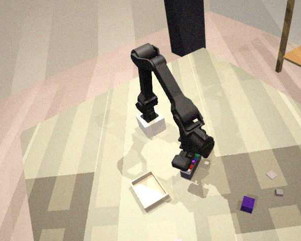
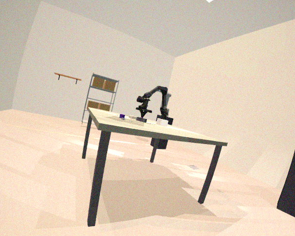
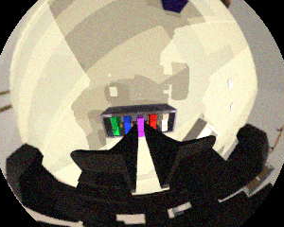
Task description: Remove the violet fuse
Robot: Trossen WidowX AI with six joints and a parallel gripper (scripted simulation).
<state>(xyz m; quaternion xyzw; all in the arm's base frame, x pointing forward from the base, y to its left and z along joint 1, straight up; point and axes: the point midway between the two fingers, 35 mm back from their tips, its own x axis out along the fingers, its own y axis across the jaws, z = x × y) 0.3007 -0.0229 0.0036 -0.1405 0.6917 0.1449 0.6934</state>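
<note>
The shallow tray lies 30 mm behind my gripper tip, 190 mm to the right of it and 40 mm below it. Also, from my gripper tip: violet fuse: 10 mm below.
</note>
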